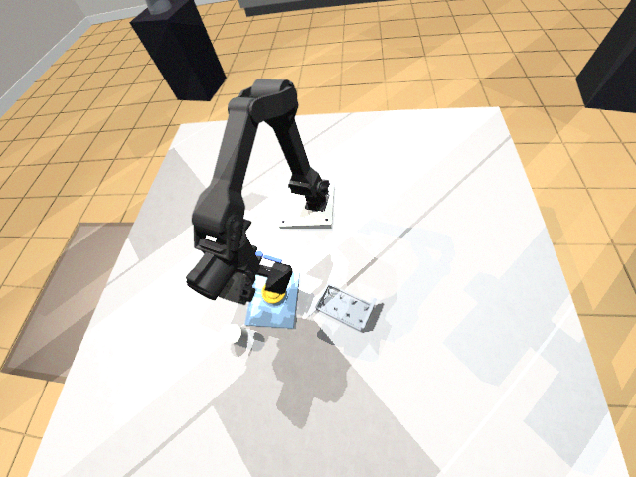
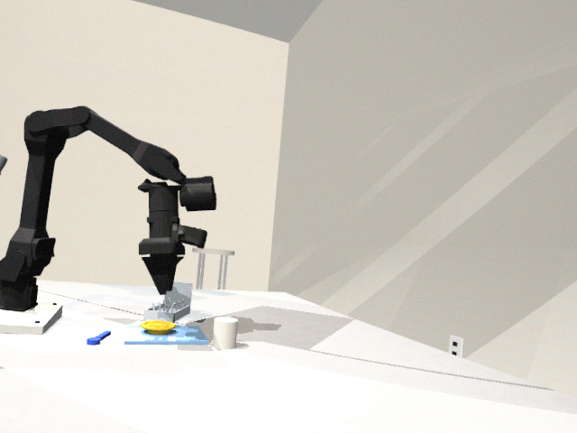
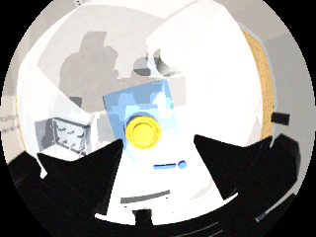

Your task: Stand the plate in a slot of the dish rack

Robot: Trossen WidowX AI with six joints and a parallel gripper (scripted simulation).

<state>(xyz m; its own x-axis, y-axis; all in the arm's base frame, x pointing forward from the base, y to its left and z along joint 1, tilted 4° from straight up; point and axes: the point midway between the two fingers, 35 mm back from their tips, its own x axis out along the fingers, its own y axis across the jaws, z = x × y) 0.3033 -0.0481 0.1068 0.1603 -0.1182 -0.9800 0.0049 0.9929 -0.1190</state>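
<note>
The yellow plate is 1 cm behind my gripper tip, 2 cm to the left of it and 7 cm below it. From my gripper tip the other things lie so: white cup: 12 cm ahead, 3 cm to the right, 6 cm below; then light blue mat: 2 cm to the left, 8 cm below; then blue spoon: 11 cm behind, 4 cm to the right, 8 cm below.
</note>
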